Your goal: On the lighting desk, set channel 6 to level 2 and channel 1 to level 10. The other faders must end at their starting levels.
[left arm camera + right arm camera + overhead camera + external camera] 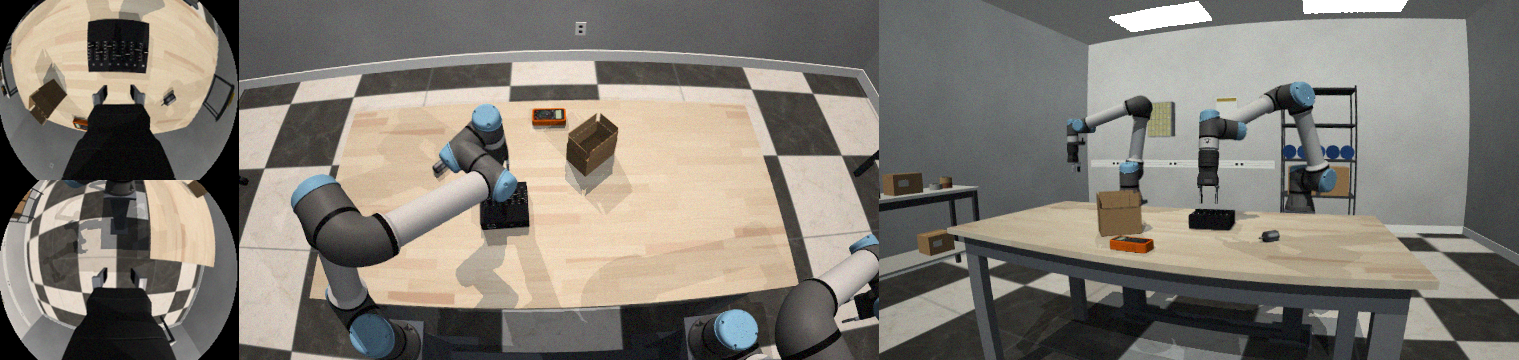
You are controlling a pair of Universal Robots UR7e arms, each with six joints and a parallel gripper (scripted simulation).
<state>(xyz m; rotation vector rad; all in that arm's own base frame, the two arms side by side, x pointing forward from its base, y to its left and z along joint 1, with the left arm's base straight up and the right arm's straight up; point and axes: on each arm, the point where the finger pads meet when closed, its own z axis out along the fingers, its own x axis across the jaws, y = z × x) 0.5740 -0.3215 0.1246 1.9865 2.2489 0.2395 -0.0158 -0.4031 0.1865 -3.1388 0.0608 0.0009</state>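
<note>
My left gripper is now 8 cm past the fader cap, 6 cm to the right of it and 6 cm above it. Also, from my left hand: orange multimeter 29 cm ahead, 16 cm to the right, 11 cm below; cardboard box 32 cm to the right, 12 cm ahead, 6 cm below.
</note>
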